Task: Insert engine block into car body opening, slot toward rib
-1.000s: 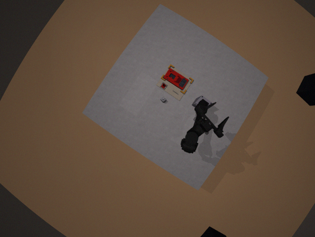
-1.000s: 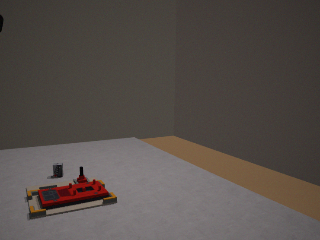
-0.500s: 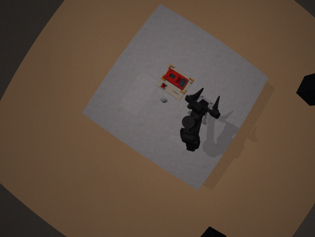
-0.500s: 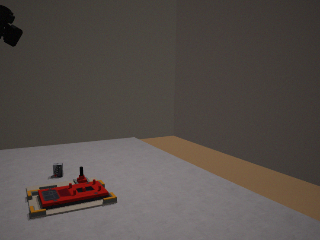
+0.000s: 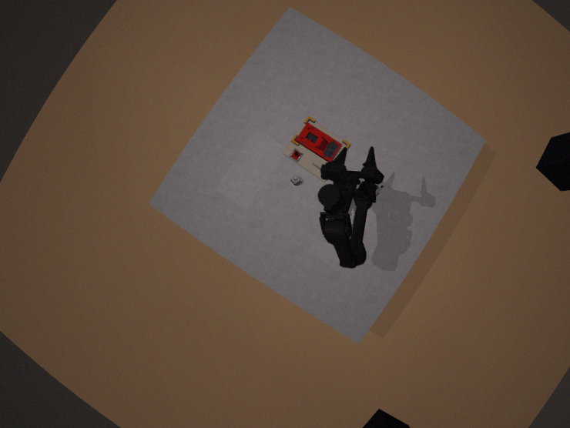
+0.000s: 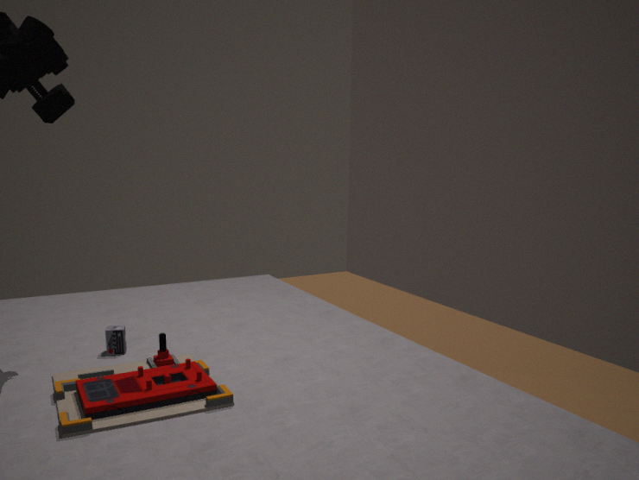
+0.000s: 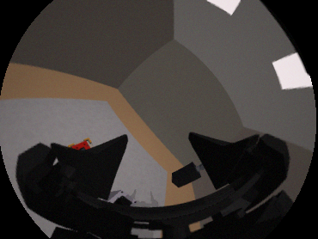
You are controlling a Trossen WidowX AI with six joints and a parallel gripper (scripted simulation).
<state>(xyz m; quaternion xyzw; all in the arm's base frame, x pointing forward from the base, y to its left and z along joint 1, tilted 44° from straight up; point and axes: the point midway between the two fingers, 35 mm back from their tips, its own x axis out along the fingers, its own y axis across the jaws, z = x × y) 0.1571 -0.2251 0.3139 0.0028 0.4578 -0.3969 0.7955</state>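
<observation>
The grey engine block lies 120 mm ahead of my gripper tip, 130 mm to the left of it and 480 mm below it.
</observation>
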